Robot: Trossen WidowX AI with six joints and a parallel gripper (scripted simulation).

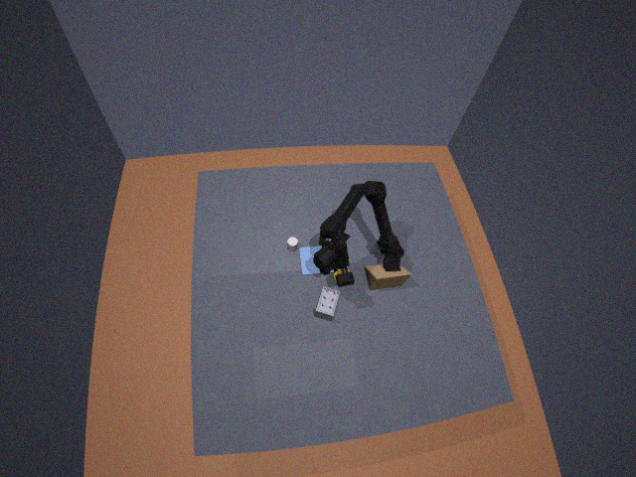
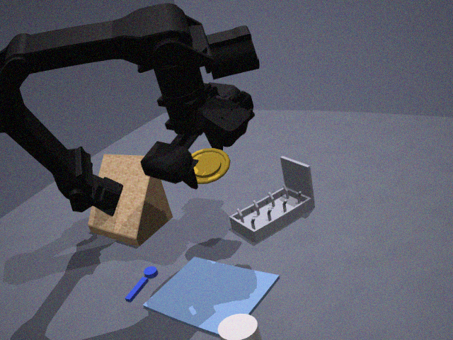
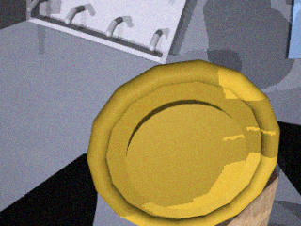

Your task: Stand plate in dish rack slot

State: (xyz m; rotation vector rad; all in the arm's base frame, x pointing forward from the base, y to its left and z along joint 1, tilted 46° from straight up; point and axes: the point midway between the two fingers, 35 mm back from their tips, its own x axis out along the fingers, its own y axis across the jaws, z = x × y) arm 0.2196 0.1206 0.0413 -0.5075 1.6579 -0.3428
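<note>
Now: the grey dish rack 50 mm ahead of my gripper tip, 70 mm to the left of it and 100 mm below it. Round my gripper tip: blue spoon (30 mm behind, 160 mm to the right, 120 mm below); white cup (190 mm ahead, 200 mm to the right, 90 mm below); yellow plate (10 mm above).
</note>
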